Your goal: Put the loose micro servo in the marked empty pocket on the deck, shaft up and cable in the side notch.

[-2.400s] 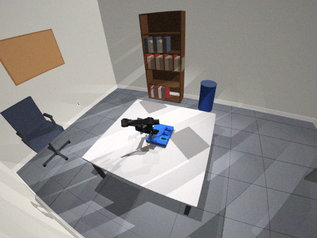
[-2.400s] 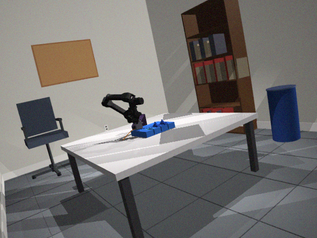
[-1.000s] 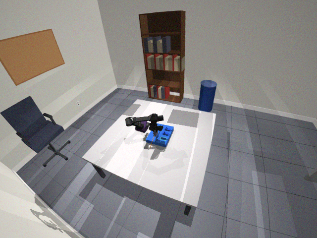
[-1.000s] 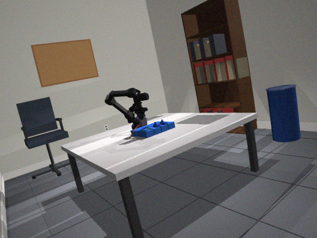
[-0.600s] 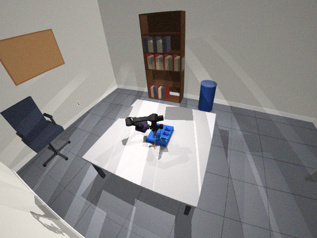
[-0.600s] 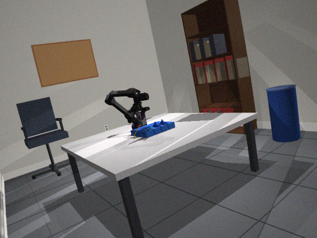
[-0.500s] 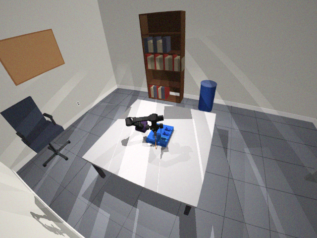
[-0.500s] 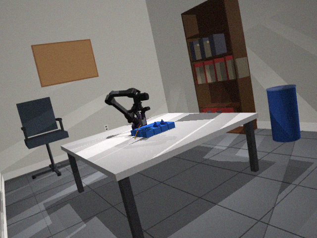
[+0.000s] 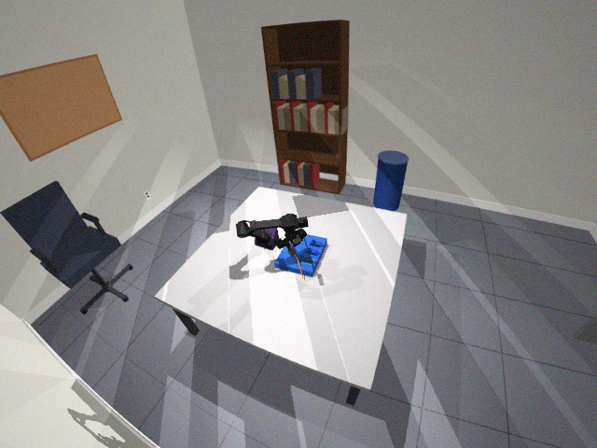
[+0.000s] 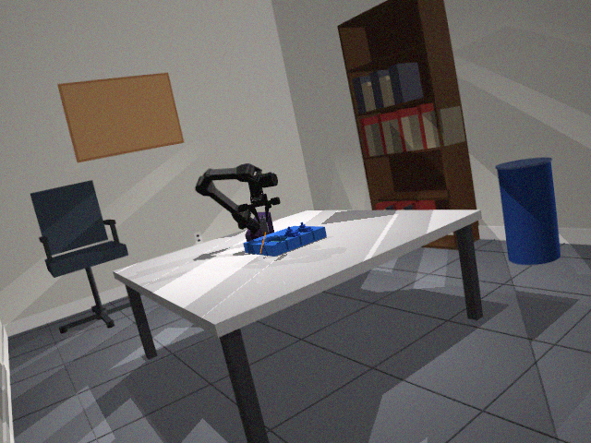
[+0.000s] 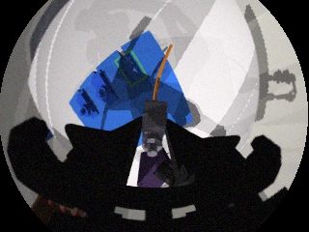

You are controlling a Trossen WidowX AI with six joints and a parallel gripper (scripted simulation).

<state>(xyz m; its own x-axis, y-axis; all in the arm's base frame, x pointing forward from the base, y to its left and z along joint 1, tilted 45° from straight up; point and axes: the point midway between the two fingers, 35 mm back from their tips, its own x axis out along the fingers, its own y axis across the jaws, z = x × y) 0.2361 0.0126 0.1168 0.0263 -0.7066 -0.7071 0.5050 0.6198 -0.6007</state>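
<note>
Right now the blue deck is 100 mm below my gripper tip, 70 mm to the left of it and 20 mm behind it.
</note>
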